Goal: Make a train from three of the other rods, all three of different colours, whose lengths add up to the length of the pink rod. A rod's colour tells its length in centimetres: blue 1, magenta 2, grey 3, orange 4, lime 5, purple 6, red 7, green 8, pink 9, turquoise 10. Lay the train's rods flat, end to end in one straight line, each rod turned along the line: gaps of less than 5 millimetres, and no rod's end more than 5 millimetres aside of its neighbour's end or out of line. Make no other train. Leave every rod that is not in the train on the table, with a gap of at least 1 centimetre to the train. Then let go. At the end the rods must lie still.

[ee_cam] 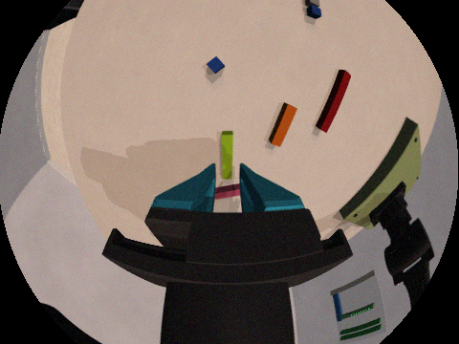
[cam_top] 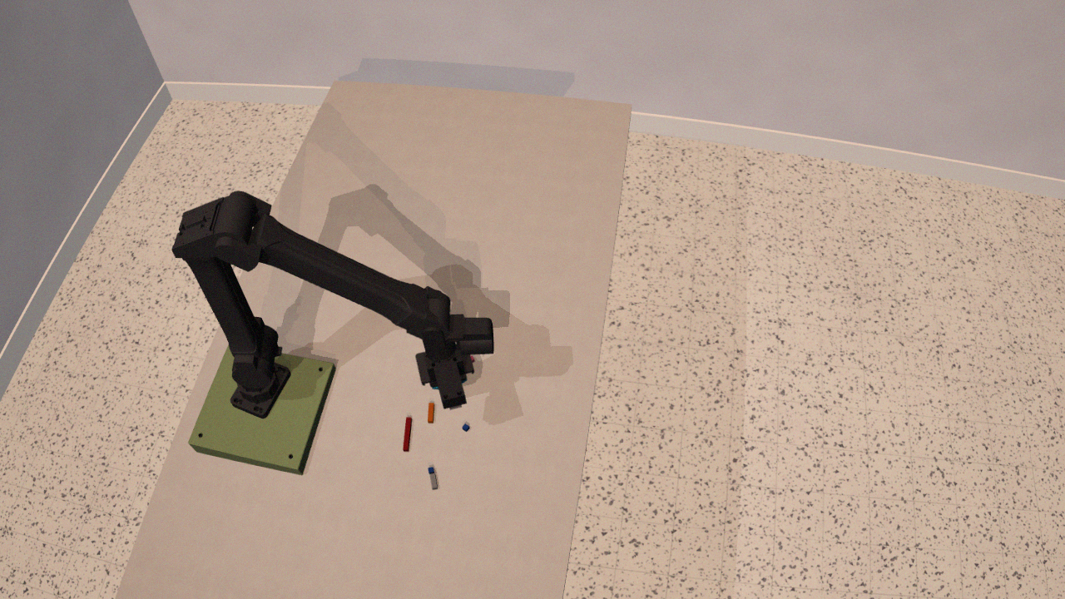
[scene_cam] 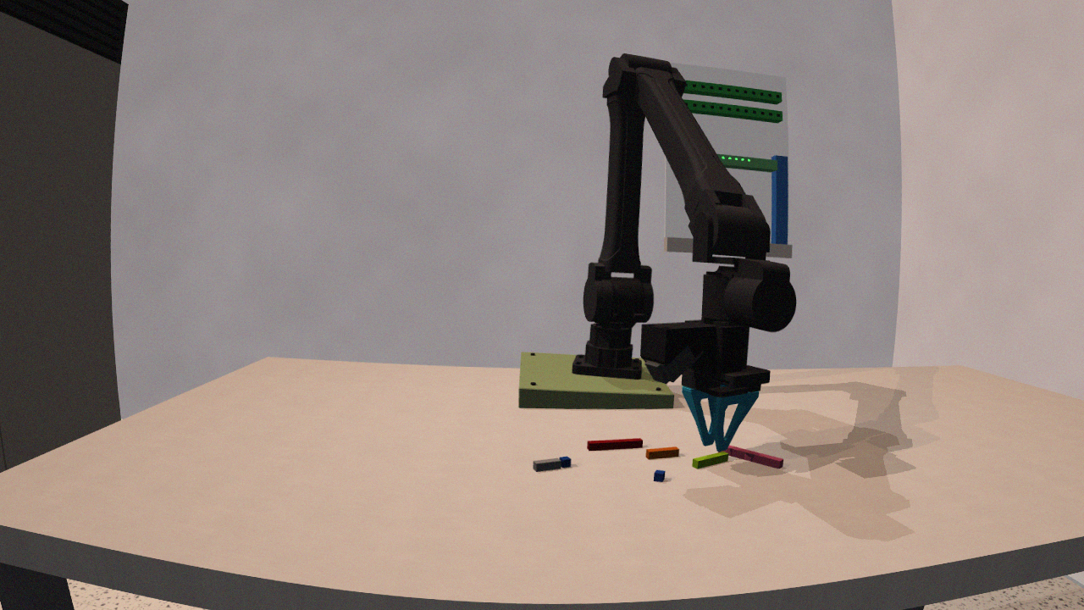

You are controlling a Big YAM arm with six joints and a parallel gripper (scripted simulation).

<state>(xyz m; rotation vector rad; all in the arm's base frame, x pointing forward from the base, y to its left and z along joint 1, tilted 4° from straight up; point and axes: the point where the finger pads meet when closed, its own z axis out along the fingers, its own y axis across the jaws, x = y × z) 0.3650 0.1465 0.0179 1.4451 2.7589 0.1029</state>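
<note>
Right now my hand is 20 mm above the lime rod. From my hand the other things lie so: red rod: 120 mm to the right, 40 mm behind, 20 mm below; orange rod: 60 mm to the right, 20 mm below, 20 mm behind; pink rod: 50 mm to the left, 20 mm below, 10 mm behind.
</note>
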